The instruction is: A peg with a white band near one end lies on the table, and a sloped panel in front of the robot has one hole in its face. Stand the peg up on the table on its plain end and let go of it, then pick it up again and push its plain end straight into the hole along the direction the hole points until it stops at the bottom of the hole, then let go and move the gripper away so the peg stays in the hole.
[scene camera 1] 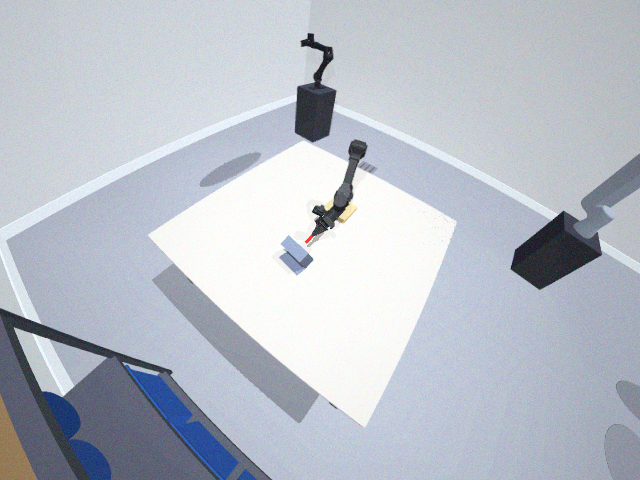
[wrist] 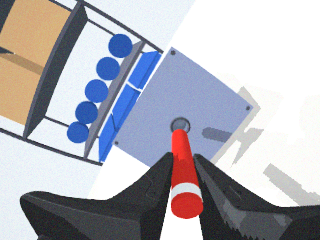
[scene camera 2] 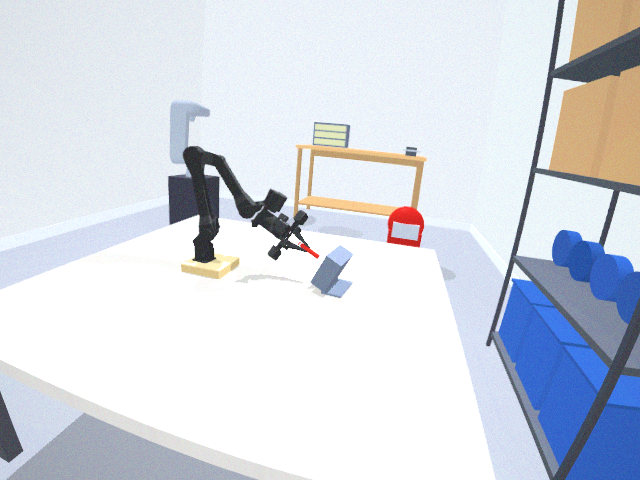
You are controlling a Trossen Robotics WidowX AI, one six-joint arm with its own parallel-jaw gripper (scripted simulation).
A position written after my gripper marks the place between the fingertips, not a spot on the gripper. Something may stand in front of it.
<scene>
My gripper [scene camera 2: 308, 250] holds a red peg [wrist: 186, 202].
</scene>
